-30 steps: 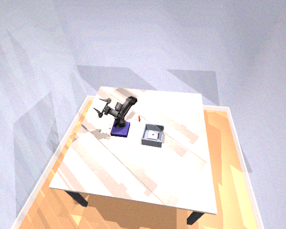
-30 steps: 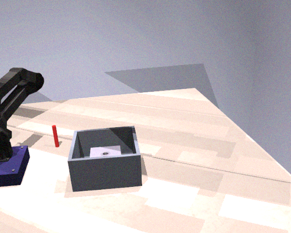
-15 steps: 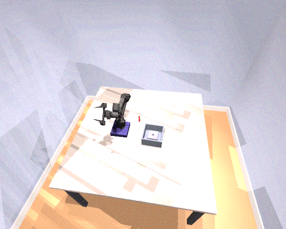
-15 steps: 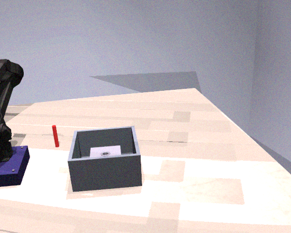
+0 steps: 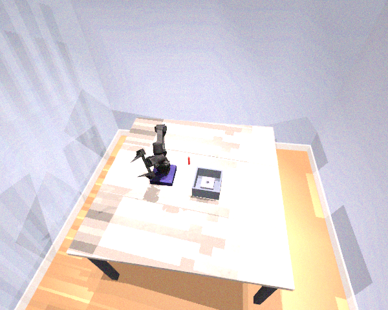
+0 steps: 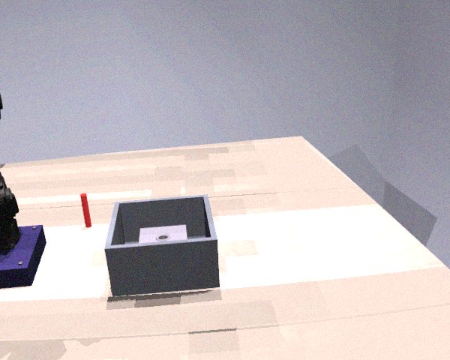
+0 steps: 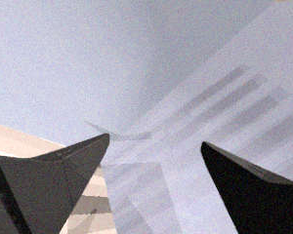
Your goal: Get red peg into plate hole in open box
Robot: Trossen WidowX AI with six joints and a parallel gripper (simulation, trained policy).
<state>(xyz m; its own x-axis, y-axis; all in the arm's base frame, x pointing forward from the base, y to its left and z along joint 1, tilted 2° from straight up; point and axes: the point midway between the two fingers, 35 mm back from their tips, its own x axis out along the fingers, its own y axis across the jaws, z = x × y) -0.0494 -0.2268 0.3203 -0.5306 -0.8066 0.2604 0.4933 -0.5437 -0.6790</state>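
The red peg is 220 mm ahead of my gripper tip, 390 mm to the left of it and 330 mm below it. From my gripper tip the other things lie so: dark grey box (400 mm ahead, 210 mm to the left, 340 mm below); pale plate (400 mm ahead, 210 mm to the left, 320 mm below).
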